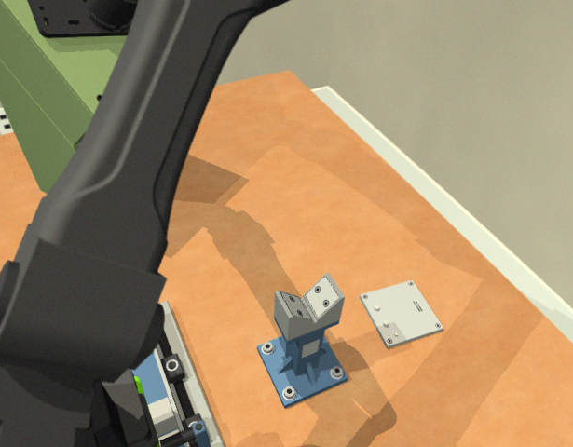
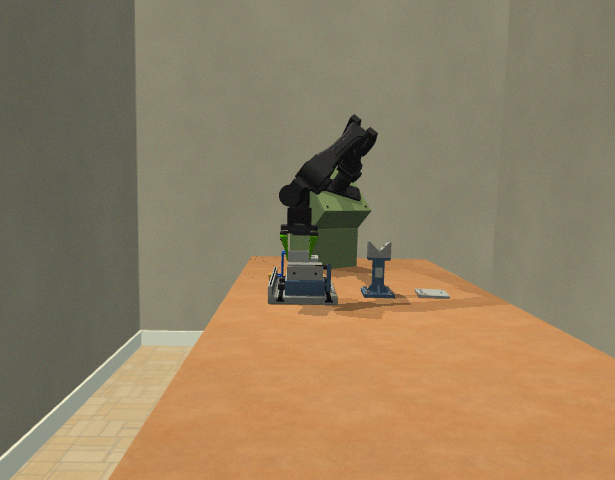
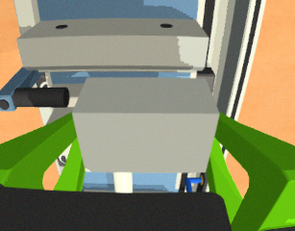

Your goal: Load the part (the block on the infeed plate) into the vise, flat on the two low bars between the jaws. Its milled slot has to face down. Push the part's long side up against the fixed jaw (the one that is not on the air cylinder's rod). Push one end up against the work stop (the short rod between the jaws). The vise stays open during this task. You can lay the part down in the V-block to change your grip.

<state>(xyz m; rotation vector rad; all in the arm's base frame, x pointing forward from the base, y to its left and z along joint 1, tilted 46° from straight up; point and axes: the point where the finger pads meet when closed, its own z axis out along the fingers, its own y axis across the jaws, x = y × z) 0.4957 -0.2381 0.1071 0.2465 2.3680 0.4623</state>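
My gripper is now 4 cm above the moving jaw, 3 cm past it and 2 cm to the right of it. Also, from my hand: fixed jaw (4 cm below, 3 cm ahead, 2 cm to the left); grey part (right at my hand); work stop (7 cm to the left, 3 cm below).
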